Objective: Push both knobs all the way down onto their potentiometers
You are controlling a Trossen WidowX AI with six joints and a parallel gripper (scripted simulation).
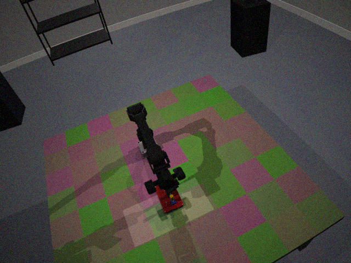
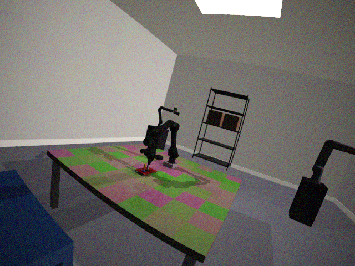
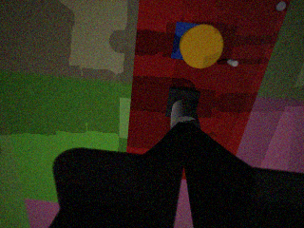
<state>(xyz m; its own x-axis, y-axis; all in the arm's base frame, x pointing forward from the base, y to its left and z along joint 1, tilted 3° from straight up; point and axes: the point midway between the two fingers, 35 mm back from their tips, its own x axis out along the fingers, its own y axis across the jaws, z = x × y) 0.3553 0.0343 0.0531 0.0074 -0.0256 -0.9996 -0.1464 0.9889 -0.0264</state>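
My gripper tip is now 5 cm short of the orange-topped knob, 1 cm to the right of it and 1 cm above it. Also, from my gripper tip: white-topped knob (2 cm below); then blue potentiometer (5 cm ahead, 2 cm below, 1 cm to the left).
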